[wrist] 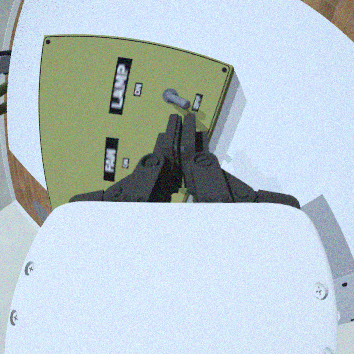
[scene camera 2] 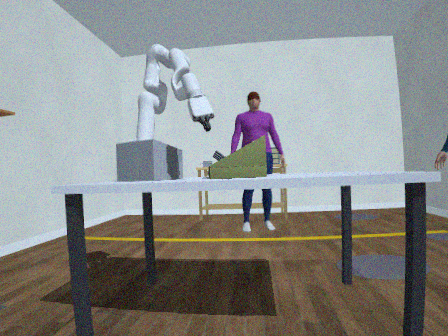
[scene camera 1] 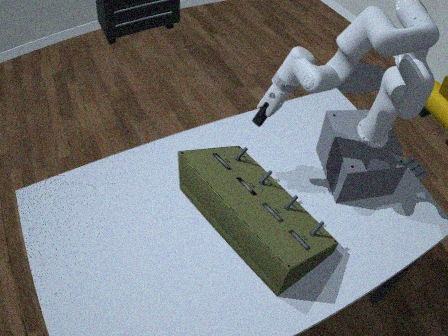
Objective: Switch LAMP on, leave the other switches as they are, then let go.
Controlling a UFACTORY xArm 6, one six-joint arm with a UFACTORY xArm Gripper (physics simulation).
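Pixels of known places: gripper, fingertip midpoint: (wrist: 184,132) (scene camera 2: 208,130) (scene camera 1: 256,123); arm's base, origin of the base link: (scene camera 2: 144,146) (scene camera 1: 372,133).
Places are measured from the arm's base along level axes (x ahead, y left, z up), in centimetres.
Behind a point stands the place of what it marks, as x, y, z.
A green sloped switch panel (scene camera 1: 217,187) @(58.9, -9.9, -0.9) (scene camera 2: 247,162) @(53.6, -27.7, -12.0) (wrist: 75,100) @(55.2, -17.7, -3.1) stands on the table. In the wrist view the LAMP label (wrist: 120,86) @(49.6, -20.9, -6.0) is near the top; its grey lever (wrist: 177,99) @(41.2, -21.7, -6.3) leans towards the OFF mark (wrist: 197,102) @(39.7, -21.5, -11.1), away from the ON mark (wrist: 138,89) @(47.3, -21.0, -7.2). In scene camera 1 this lever (scene camera 1: 241,154) @(42.1, -21.0, -7.2) is at the panel's far end. My gripper (scene camera 1: 259,121) @(37.0, -21.6, 3.8) (scene camera 2: 207,128) @(37.0, -21.6, 3.8) (wrist: 184,132) @(37.0, -21.6, 3.8) is shut with nothing between its fingers. It is above the panel's low side near the LAMP lever, apart from it. The FAN label (wrist: 110,159) @(48.9, -9.1, -6.0) shows; the FAN lever is hidden behind the fingers.
Three more levers (scene camera 1: 266,177) @(41.1, -9.0, -7.1) (scene camera 1: 291,202) @(40.5, 2.8, -7.1) (scene camera 1: 317,229) @(39.9, 14.9, -7.3) stand along the panel, leaning towards its low side. The grey base box (scene camera 1: 345,120) @(5.9, -9.5, 1.0) (scene camera 2: 135,160) @(-1.2, -11.4, -8.2) under the arm stands on the white table (scene camera 1: 125,240) @(87.5, -18.4, -18.7) (scene camera 2: 350,178) @(86.1, -55.0, -19.6). A person (scene camera 2: 254,127) stands behind the table.
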